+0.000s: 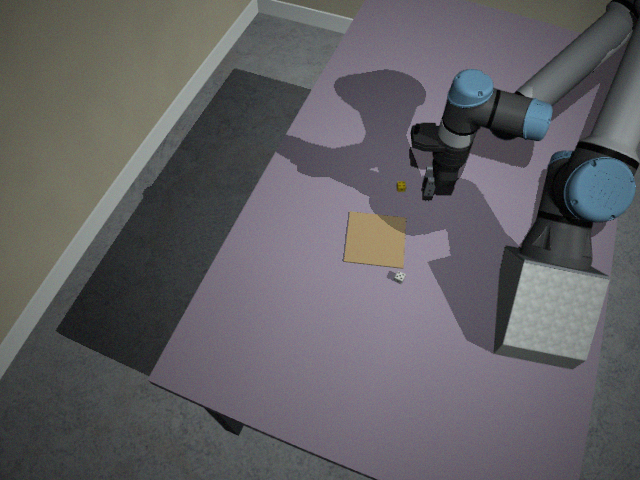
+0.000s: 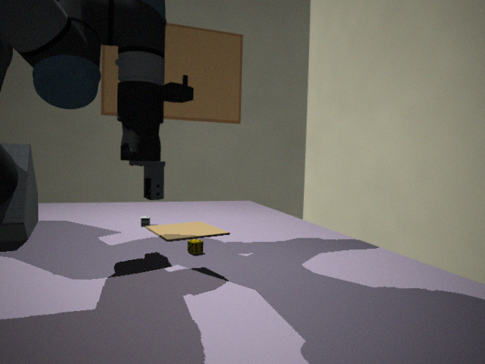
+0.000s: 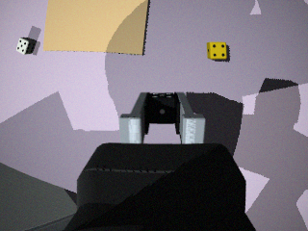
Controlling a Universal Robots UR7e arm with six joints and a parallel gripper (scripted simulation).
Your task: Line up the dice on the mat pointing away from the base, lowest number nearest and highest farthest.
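Now: hand 10 cm short of the tan mat, 11 cm to the right of it and 10 cm above it. The rest, counted from my hand: white die 2 cm ahead, 20 cm to the left, 10 cm below; yellow die 6 cm ahead, 5 cm to the right, 10 cm below; black die 1 cm below.
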